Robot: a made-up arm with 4 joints.
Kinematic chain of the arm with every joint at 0, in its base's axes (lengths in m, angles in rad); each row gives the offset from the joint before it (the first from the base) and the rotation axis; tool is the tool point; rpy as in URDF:
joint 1: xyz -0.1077 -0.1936 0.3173 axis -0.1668 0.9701 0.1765
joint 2: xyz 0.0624 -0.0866 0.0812 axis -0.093 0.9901 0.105
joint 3: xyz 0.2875 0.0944 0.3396 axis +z
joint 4: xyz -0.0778 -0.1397 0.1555 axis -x
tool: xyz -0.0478 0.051 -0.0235 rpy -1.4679 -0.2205 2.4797
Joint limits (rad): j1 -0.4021..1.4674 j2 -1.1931..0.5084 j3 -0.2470..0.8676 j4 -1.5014..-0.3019
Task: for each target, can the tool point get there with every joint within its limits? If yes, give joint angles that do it. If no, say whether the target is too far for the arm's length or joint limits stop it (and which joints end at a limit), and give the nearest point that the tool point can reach.
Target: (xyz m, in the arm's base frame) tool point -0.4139 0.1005 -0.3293
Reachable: no: joint limits stop it (at a limit: joint 1, joint 2, joint 3, joint 4) | nearest point 0.3500 -0.1537 -0.1639 | short by 0.822 m
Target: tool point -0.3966 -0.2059 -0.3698
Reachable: no: joint limits stop it (at a limit: joint 1, joint 2, joint 3, joint 4) | nearest point 0.3500 -0.1537 -0.1639 | short by 0.776 m
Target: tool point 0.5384 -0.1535 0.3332
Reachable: yes | joints 1.0065 0.1612 0.4022 -0.4404
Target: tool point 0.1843 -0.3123 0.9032
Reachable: yes | joints 0.2326 -0.2742 0.6027 -0.6503
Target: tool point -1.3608 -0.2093 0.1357
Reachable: no: too far | nearest point -0.6312 -0.2864 0.5445 | short by 0.840 m
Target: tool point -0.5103 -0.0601 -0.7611
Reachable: no: too far | nearest point 0.3500 -0.1537 -0.1639 | short by 1.051 m
